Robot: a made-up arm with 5 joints.
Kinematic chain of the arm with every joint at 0, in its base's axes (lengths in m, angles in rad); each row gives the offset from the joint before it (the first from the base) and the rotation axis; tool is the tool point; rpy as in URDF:
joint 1: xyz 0.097 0 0.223 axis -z
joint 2: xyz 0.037 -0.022 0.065 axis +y
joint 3: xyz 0.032 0 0.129 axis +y
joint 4: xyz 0.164 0 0.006 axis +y
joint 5: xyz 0.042 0.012 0 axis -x
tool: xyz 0 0 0 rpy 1.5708 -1.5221 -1.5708
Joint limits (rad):
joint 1: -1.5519..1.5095
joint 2: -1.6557..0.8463
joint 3: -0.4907..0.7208
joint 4: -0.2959..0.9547
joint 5: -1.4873..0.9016
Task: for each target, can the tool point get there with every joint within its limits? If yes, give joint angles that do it. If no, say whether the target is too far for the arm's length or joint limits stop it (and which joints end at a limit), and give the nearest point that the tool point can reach.
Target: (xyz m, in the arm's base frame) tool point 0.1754 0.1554 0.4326
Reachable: yes | joints -1.1609 -0.7290 0.5159 0.5403 -0.5173
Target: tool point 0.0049 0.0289 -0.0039
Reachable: no: joint limits stop it (at a limit: joint 1, joint 2, joint 3) | nearest point 0.1096 0.1369 0.1513 | short by 0.216 m
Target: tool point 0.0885 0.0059 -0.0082
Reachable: no: joint limits stop it (at a limit: joint 1, joint 2, joint 3) | nearest point 0.1096 0.1349 0.1528 | short by 0.207 m
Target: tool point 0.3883 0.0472 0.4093
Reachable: yes | joints -0.1944 0.1657 -0.1771 0.2153 -0.0598
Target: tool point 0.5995 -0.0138 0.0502
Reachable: no: too far | nearest point 0.4080 -0.0085 0.2150 | short by 0.253 m
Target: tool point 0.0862 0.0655 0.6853
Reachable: no: too far | nearest point 0.1081 0.0592 0.6029 | short by 0.086 m
